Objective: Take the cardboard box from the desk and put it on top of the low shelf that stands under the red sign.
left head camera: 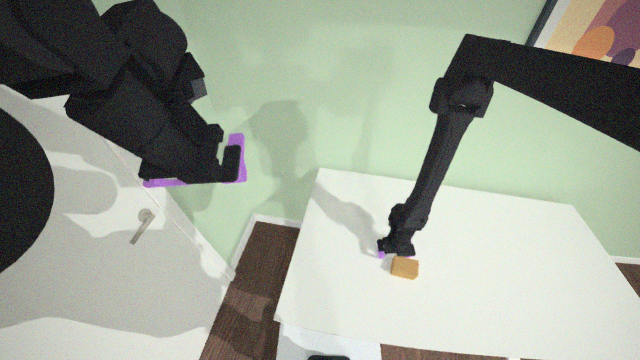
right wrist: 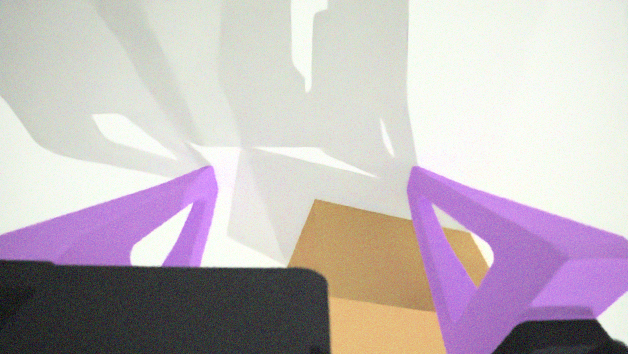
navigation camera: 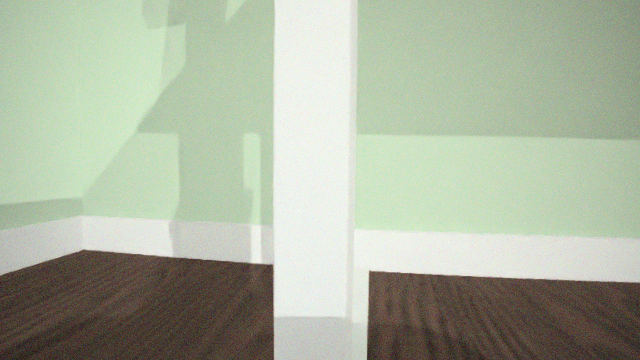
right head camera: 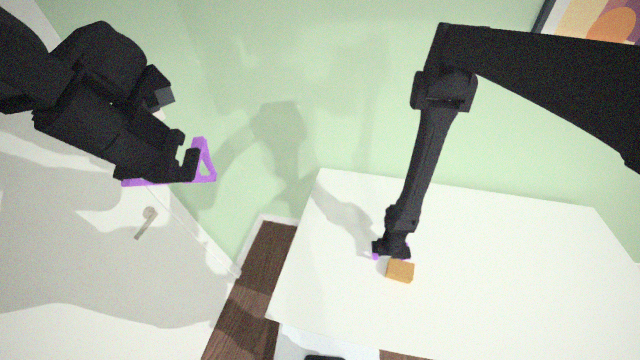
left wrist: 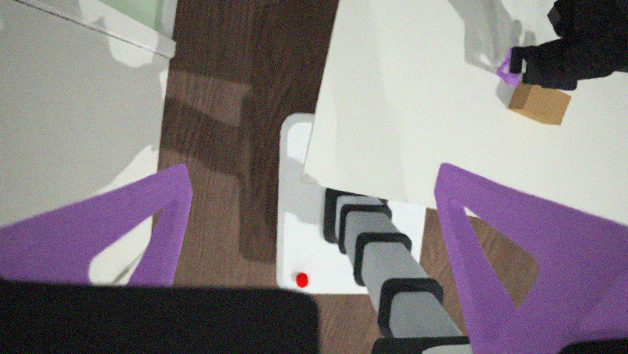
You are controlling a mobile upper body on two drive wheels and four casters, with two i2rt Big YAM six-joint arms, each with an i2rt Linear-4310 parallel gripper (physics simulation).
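Frame: origin at the left arm's base, x ahead, y left, z up, level; metres.
Seen in the pictures: left gripper, fingertip midpoint: [left head camera: 217, 179] [right head camera: 192, 179] [left wrist: 313, 177]; right gripper, fingertip midpoint: [left head camera: 390, 257] [right wrist: 312, 177] [right head camera: 386, 259] [left wrist: 518, 74].
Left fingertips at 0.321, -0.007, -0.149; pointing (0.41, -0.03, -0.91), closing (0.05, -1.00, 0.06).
Pixels of each thing's top centre, then the offset from my left fingertips to it, as dx, dy, dz. "*": a spot on its surface instead. Level surfaces: height alone.
- cardboard box at its top centre: [right wrist: 391, 342] [left wrist: 547, 102] [right head camera: 401, 268] [left head camera: 406, 265] +0.064, -0.477, -0.491
- white desk at its surface level: dz -0.541
- grey-white door with a handle, surface spot: [left head camera: 142, 227] [right head camera: 145, 224] * +0.073, +0.455, -0.329
The cardboard box [left head camera: 404, 268] [right head camera: 400, 271] [left wrist: 542, 105] [right wrist: 365, 255], small and orange-brown, lies on the white desk [left head camera: 500, 295] [right head camera: 490, 295] [left wrist: 380, 100] [right wrist: 500, 75]. My right gripper [left head camera: 396, 255] [right head camera: 391, 256] [right wrist: 312, 177] is open and empty, pointing down close to the box. In the right wrist view, the box is low between the purple fingers, and the right-hand finger overlaps it in the picture. My left gripper [left head camera: 200, 179] [right head camera: 170, 180] [left wrist: 313, 177] is open and empty, up to the left of the desk. The low shelf and red sign do not show.
A grey-white door with a handle [left head camera: 142, 227] [right head camera: 146, 224] is at the left. A green wall [left head camera: 300, 75] with a framed picture [left head camera: 595, 40] stands behind the desk. A white upright post [navigation camera: 312, 150] stands ahead. My white base [left wrist: 300, 240] reaches under the desk's near corner.
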